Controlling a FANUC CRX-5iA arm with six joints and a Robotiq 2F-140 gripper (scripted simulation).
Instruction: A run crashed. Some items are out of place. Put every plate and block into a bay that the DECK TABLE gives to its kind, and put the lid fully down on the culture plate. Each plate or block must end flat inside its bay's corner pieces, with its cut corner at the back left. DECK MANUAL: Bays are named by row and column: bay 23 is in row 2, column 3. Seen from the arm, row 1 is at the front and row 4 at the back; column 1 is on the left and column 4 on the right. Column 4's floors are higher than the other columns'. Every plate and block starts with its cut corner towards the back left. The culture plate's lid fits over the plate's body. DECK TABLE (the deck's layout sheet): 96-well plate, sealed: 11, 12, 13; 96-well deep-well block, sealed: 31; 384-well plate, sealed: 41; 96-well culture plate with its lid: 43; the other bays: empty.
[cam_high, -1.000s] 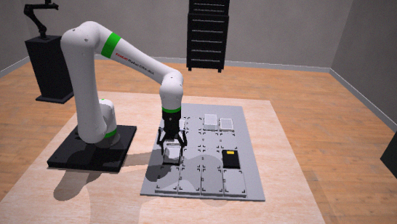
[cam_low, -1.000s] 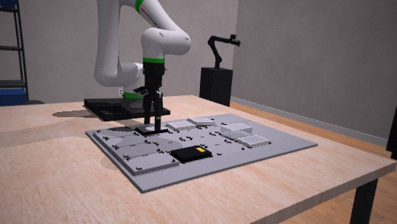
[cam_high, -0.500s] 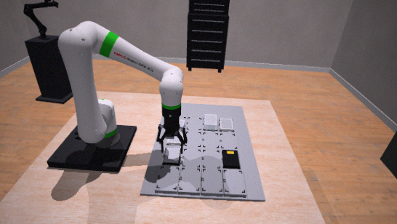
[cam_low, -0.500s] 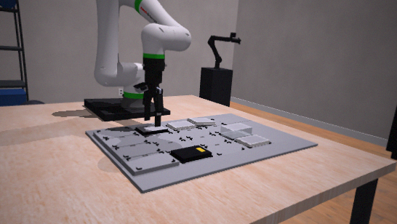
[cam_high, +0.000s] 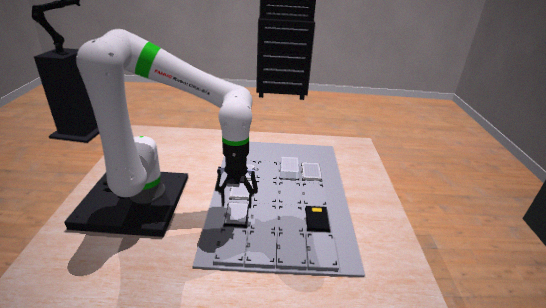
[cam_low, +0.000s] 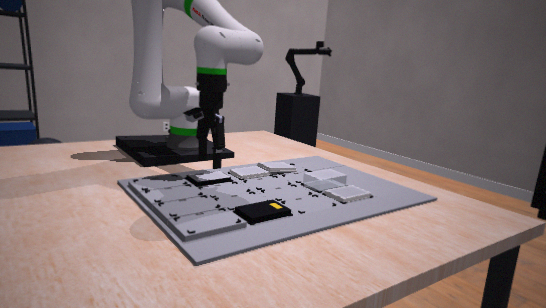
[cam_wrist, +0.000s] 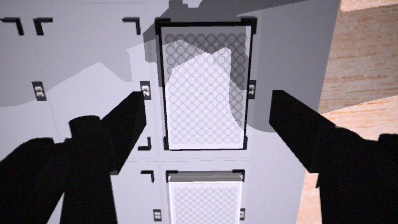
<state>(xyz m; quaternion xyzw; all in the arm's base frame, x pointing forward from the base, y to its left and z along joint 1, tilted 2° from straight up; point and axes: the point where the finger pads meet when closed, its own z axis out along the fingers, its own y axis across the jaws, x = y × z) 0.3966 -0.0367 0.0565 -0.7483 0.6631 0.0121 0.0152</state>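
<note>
My gripper is now 280 mm to the right of the white plate, 60 mm above it and 30 mm past it. Round my hand: pale 96-well plate (160 mm to the left, 70 mm below, 20 mm behind); then bay label 33 (170 mm ahead, 80 mm below, 20 mm to the left); then sealed 96-well plate (70 mm below).
</note>
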